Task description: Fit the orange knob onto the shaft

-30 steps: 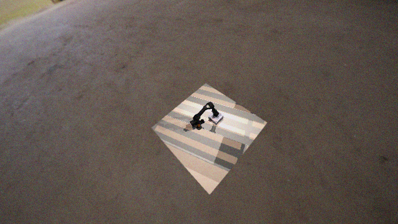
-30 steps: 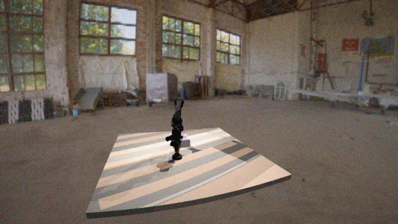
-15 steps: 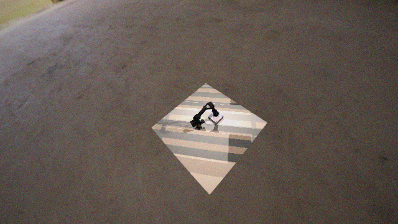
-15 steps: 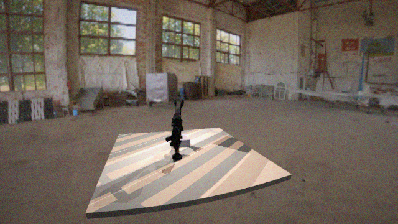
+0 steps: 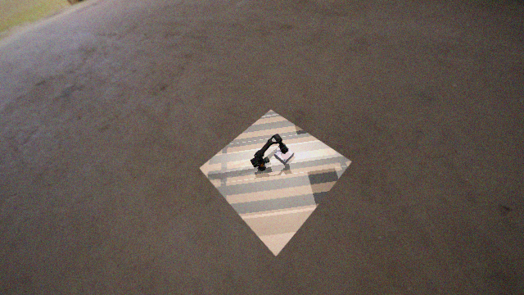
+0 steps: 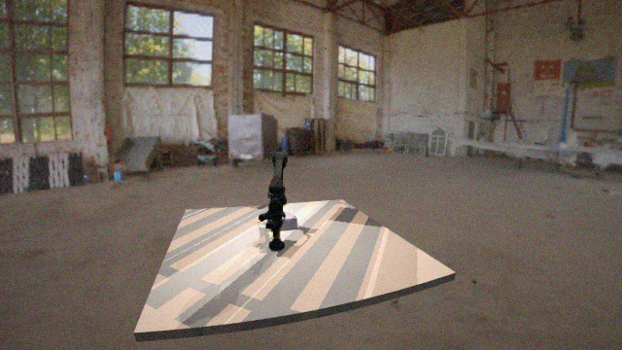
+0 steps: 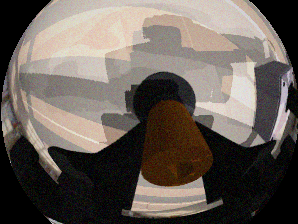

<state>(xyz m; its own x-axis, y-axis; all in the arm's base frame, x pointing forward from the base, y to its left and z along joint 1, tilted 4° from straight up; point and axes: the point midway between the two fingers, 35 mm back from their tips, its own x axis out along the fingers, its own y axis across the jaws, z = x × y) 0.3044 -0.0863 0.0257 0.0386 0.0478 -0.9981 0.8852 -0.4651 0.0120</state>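
The orange knob is 20 mm above my gripper tip. From my gripper tip the other things lie so: dark round pedestal (40 mm below).
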